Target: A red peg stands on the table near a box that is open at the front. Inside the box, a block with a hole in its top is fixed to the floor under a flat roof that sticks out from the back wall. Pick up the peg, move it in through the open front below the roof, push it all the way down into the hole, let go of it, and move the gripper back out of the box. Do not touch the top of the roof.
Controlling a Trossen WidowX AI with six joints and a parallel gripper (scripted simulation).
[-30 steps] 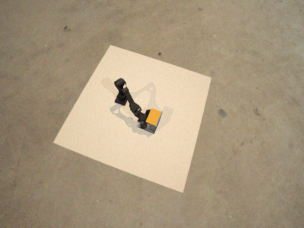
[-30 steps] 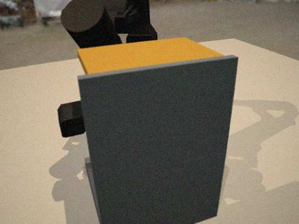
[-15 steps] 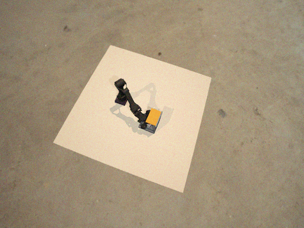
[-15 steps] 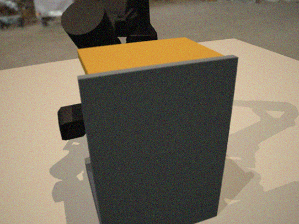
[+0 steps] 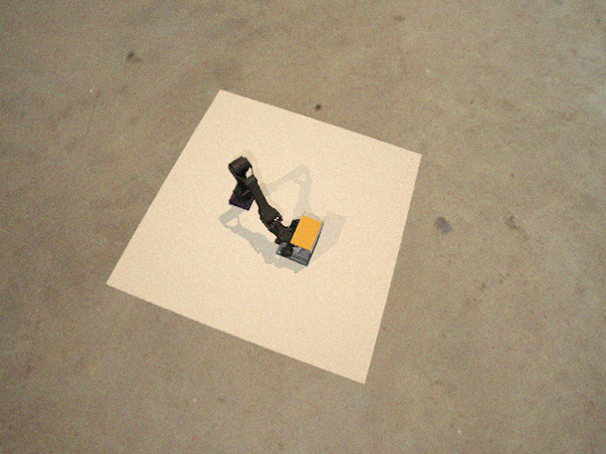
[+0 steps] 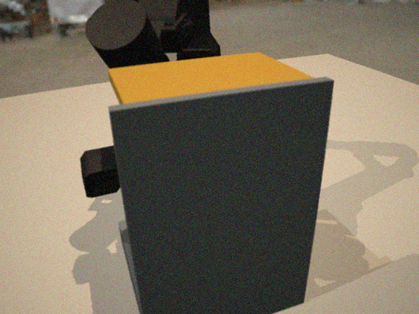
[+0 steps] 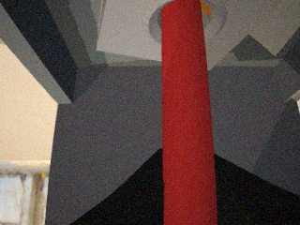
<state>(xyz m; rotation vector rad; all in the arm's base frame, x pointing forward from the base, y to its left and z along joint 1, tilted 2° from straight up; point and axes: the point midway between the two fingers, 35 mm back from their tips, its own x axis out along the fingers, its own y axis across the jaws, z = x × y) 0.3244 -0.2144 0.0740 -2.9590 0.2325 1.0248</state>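
Now: the red peg 3 cm behind my gripper tip, 1 cm to the left of it and 1 cm below it. From my gripper tip the other things lie so: dark box wall 5 cm ahead, 4 cm above; then orange roof 15 cm above, 1 cm to the left.
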